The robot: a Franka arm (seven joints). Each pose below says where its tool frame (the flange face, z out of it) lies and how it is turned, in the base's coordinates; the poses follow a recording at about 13 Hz.
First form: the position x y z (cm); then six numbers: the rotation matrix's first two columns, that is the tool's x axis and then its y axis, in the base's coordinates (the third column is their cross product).
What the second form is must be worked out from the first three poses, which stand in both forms.
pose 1, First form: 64.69 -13.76 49.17 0.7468 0.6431 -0.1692 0.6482 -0.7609 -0.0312
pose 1, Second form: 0.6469 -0.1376 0.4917 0.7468 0.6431 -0.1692 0.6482 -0.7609 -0.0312
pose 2, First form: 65.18 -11.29 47.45 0.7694 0.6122 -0.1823 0.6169 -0.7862 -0.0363
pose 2, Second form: 0.6518 -0.1129 0.4745 0.7694 0.6122 -0.1823 0.6169 -0.7862 -0.0363
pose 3, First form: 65.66 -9.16 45.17 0.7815 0.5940 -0.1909 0.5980 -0.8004 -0.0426
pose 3, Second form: 0.6566 -0.0916 0.4517 0.7815 0.5940 -0.1909 0.5980 -0.8004 -0.0426
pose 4, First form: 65.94 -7.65 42.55 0.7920 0.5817 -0.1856 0.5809 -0.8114 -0.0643
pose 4, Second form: 0.6594 -0.0765 0.4255 0.7920 0.5817 -0.1856 0.5809 -0.8114 -0.0643
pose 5, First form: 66.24 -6.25 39.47 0.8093 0.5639 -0.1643 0.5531 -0.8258 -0.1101
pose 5, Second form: 0.6624 -0.0625 0.3947 0.8093 0.5639 -0.1643 0.5531 -0.8258 -0.1101
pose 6, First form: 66.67 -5.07 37.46 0.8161 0.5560 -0.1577 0.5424 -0.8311 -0.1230
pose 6, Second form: 0.6667 -0.0507 0.3746 0.8161 0.5560 -0.1577 0.5424 -0.8311 -0.1230
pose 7, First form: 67.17 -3.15 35.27 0.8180 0.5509 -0.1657 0.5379 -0.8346 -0.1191
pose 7, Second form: 0.6717 -0.0315 0.3527 0.8180 0.5509 -0.1657 0.5379 -0.8346 -0.1191
